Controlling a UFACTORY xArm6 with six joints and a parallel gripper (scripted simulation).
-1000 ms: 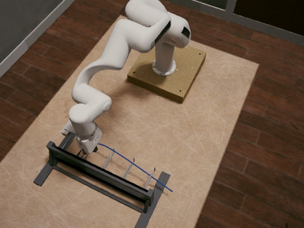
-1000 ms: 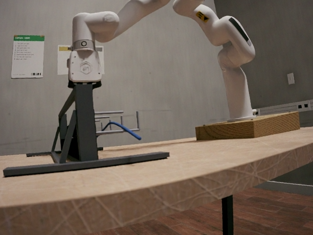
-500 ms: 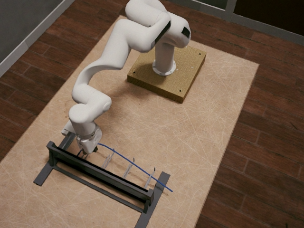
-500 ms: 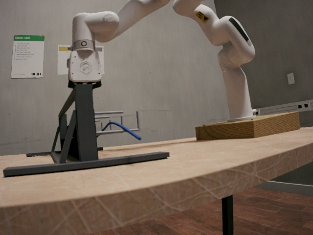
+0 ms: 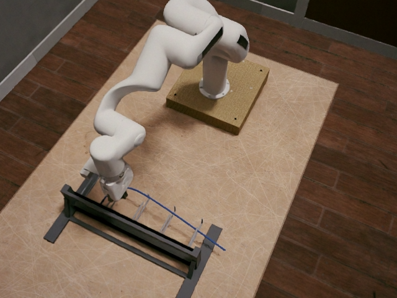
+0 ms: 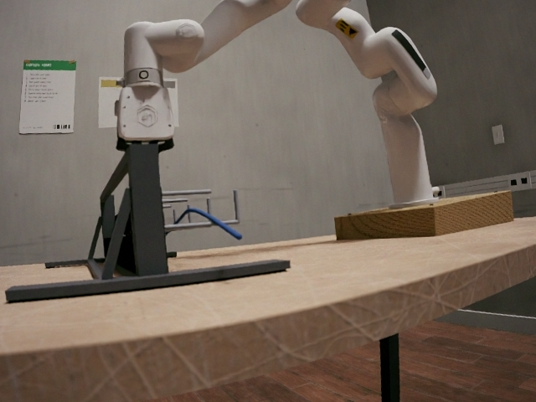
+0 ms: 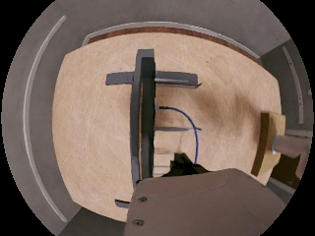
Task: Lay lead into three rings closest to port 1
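The dark grey rack lies 10 cm below my hand, 6 cm ahead of it and 5 cm to the left of it.
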